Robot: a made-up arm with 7 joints. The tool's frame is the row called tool.
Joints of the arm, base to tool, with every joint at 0 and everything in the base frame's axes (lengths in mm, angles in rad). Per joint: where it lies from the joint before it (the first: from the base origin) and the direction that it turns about. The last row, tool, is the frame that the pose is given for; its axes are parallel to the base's.
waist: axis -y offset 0 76.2 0
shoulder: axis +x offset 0 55 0
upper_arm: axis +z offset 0 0 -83
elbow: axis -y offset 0 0 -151.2
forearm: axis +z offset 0 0 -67.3
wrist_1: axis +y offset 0 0 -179
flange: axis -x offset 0 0 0
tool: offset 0 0 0
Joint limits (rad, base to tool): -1.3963..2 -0.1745..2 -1.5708..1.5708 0..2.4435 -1.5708..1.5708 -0.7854..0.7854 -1.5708..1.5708
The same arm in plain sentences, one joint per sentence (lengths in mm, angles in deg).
The arm has seven revolute joints in a row. What follows holds with every joint at zero, and every direction is one of the base frame's. Joint 1 sits 76.2 mm along +y from the base frame's origin and turns about -y, from -80 to 114.59 deg. Joint 2 sits 55 mm along +y from joint 1 and turns about +x, from -10 to 114.59 deg. Joint 3 sits 83 mm along -z from joint 2 and turns about +z, from -90 to 90 deg. Joint 4 sits 151.2 mm along -z from joint 3 and turns about -y, from 0 to 140 deg. Joint 5 sits 67.3 mm along -z from joint 4 and turns about +z, from -90 to 90 deg. Joint 6 sits 179 mm along -z from joint 5 and turns about +y, from -45 to 45 deg. Joint 7 sits at the same point as joint 6 and turns about -x, from -90 to 90 deg. The tool frame, which is the frame that the pose is given for, sits at the same point as joint 7; its axes are parallel to the base frame's.
